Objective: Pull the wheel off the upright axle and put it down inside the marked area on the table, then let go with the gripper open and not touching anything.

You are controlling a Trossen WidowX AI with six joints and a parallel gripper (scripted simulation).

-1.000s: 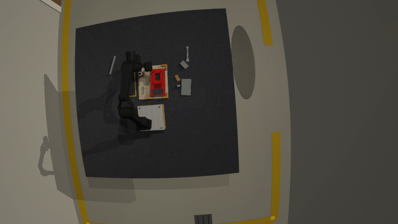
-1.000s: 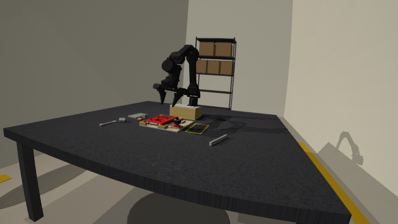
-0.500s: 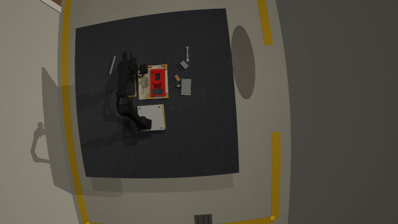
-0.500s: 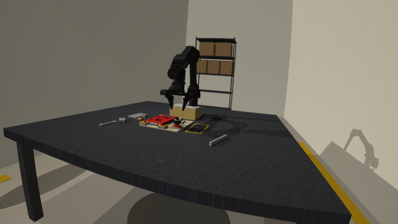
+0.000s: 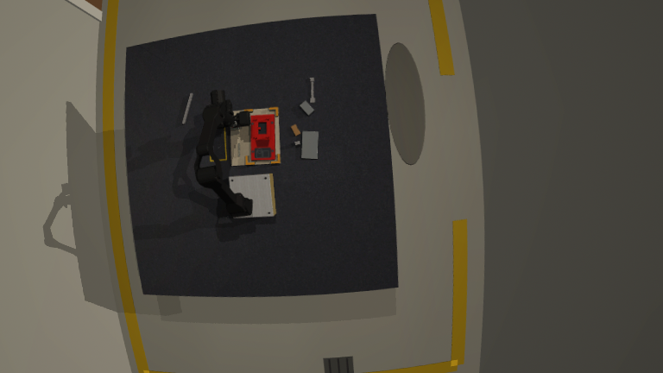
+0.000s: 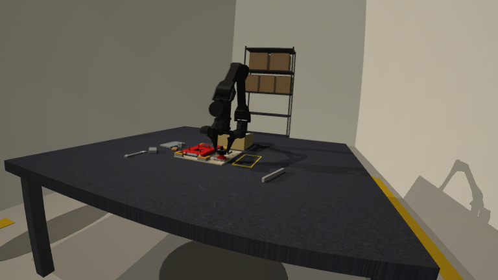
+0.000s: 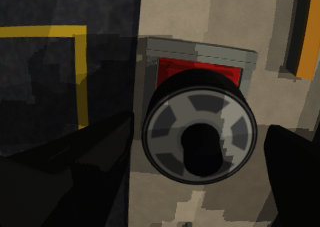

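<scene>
Right now my gripper tip is right at the grey spoked wheel.
</scene>
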